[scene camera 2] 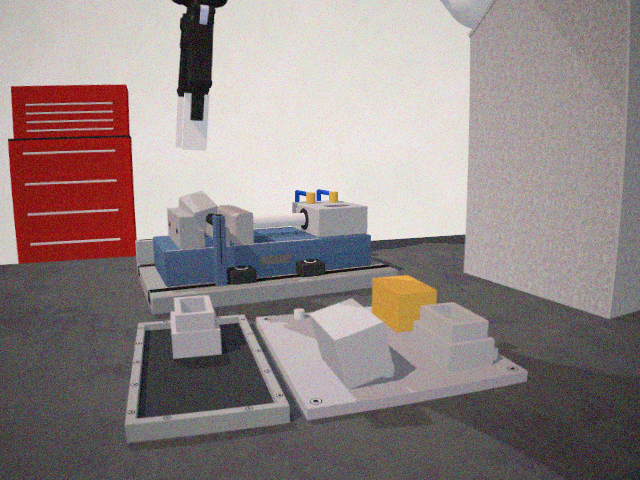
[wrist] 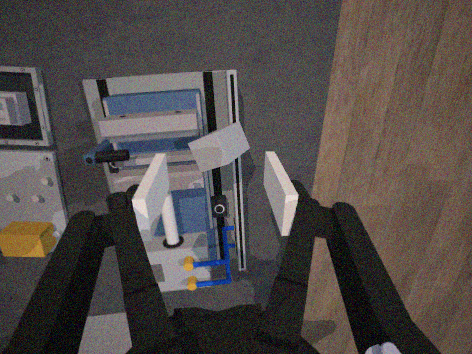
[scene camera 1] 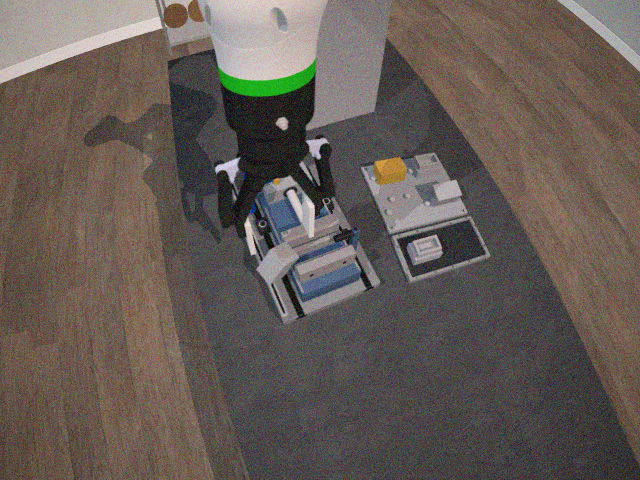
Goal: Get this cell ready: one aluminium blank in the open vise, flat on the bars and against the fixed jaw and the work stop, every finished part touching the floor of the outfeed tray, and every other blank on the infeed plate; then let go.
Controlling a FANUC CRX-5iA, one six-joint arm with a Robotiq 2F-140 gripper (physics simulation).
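Places are measured from the arm's base along level axes (x back, y left, z down), in millimetres.
Where they show: gripper, fingertip midpoint: (scene camera 2: 189, 149) (wrist: 216, 169) (scene camera 1: 279, 237).
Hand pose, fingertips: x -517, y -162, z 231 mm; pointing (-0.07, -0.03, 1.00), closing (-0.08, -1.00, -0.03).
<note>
After its pixels a point has its place.
My gripper (scene camera 1: 279, 227) {x -517, y -162, z 231 mm} (scene camera 2: 192, 121) (wrist: 216, 169) {x -517, y -162, z 231 mm} is open and empty, above the vise (scene camera 1: 330, 284) {x -563, y -92, z 345 mm} (scene camera 2: 310, 253) {x -382, y -59, z 359 mm} (wrist: 152, 102) {x -553, y -90, z 343 mm}. A grey blank (scene camera 1: 278, 263) {x -525, y -170, z 298 mm} (scene camera 2: 199, 201) {x -507, y -155, z 301 mm} (wrist: 220, 146) {x -520, y -168, z 292 mm} lies tilted at the vise's side, by the jaw gap, not flat on the bars. The fixed jaw (scene camera 1: 325, 264) (scene camera 2: 180, 229) {x -535, y -42, z 320 mm} (wrist: 150, 124) and work stop (scene camera 1: 343, 235) {x -498, y -52, z 307 mm} (scene camera 2: 219, 248) {x -494, y -22, z 340 mm} (wrist: 112, 155) {x -499, y -53, z 307 mm} show. A stepped finished part (scene camera 1: 426, 249) {x -533, y 111, z 376 mm} (scene camera 2: 196, 335) {x -530, y 141, z 378 mm} (wrist: 17, 108) {x -532, y 82, z 375 mm} sits in the outfeed tray (scene camera 1: 449, 269) {x -580, y 148, z 393 mm} (scene camera 2: 206, 427) {x -531, y 251, z 398 mm} (wrist: 44, 110) {x -528, y 61, z 395 mm}. Another stepped part (scene camera 2: 457, 343) {x -347, y 227, z 373 mm} and a tilted grey blank (scene camera 1: 447, 191) {x -430, y 201, z 353 mm} (scene camera 2: 356, 351) {x -429, y 233, z 366 mm} are on the infeed plate (scene camera 1: 413, 217) {x -449, y 122, z 394 mm} (scene camera 2: 413, 395) {x -393, y 250, z 397 mm} (wrist: 25, 172) {x -438, y 102, z 394 mm}.
An orange block (scene camera 1: 390, 171) {x -350, y 102, z 358 mm} (scene camera 2: 395, 304) {x -356, y 134, z 370 mm} (wrist: 27, 240) {x -347, y 98, z 358 mm} stands on the infeed plate's back part, among pegs. Blue pipes with yellow fittings (scene camera 2: 310, 197) {x -361, y -131, z 298 mm} (wrist: 189, 263) {x -365, y -138, z 293 mm} rise at the vise's rear. A grey pedestal (scene camera 1: 351, 62) {x -135, y 79, z 223 mm} (scene camera 2: 542, 155) {x -138, y 57, z 238 mm} and a red cabinet (scene camera 2: 74, 196) stand farther off.
</note>
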